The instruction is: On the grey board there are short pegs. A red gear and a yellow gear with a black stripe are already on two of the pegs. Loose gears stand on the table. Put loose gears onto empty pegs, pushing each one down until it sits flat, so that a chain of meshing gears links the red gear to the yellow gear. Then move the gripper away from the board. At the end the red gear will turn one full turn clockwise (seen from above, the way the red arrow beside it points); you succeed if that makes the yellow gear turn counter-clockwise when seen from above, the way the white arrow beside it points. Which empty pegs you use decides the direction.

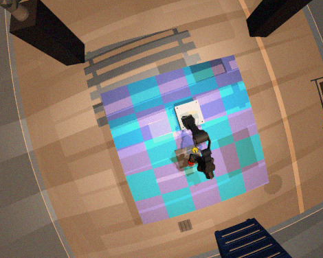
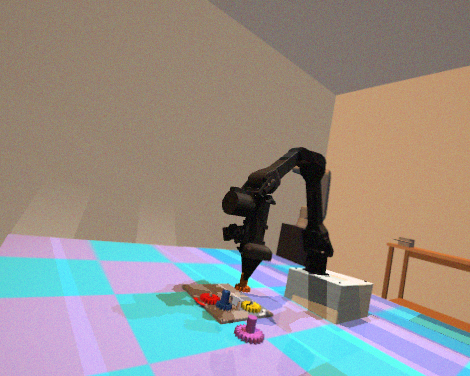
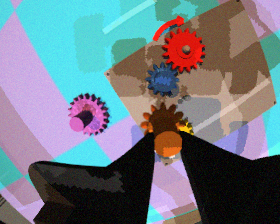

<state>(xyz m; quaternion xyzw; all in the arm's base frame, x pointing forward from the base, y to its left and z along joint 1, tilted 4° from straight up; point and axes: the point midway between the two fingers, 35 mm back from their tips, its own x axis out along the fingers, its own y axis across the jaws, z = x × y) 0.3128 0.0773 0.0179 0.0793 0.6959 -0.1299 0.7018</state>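
The blue gear lies 6 cm below my gripper tip, 4 cm ahead of it and 2 cm to the right of it. The rest, counted from my gripper tip: red gear (7 cm below, 6 cm ahead, 5 cm to the right); then orange gear (1 cm below); then yellow gear (7 cm below, 4 cm behind, 1 cm to the right).
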